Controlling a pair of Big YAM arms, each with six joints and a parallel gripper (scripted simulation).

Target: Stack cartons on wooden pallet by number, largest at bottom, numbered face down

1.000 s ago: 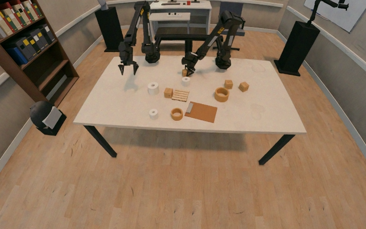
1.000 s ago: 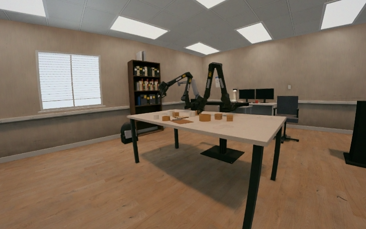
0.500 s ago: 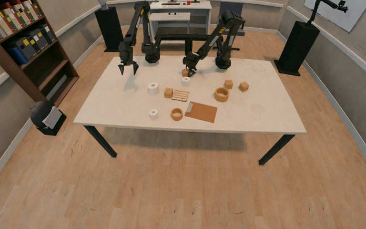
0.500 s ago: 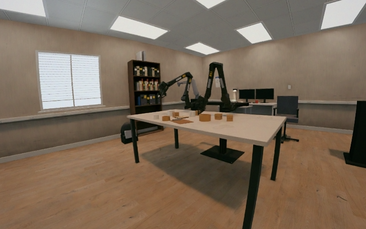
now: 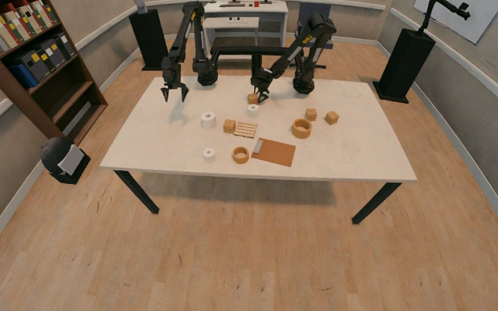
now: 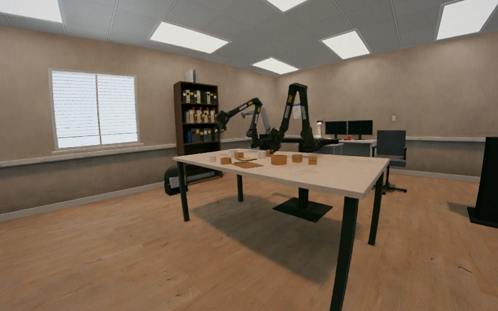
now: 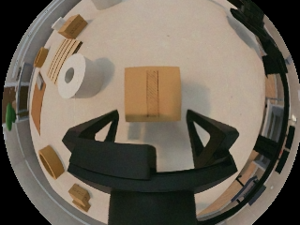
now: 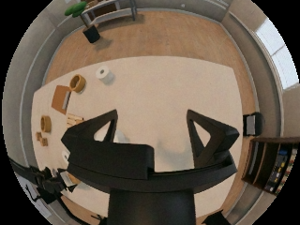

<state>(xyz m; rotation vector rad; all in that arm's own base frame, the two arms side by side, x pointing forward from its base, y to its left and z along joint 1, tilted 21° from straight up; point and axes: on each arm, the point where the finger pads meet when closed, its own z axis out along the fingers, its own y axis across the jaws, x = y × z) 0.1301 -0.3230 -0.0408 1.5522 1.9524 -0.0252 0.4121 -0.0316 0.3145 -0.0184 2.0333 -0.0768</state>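
The carton lies 290 mm ahead of my left hand, 120 mm to the right of it and 10 mm below it. Round my left hand: wooden pallet: 280 mm ahead, 30 mm to the right, 30 mm below.
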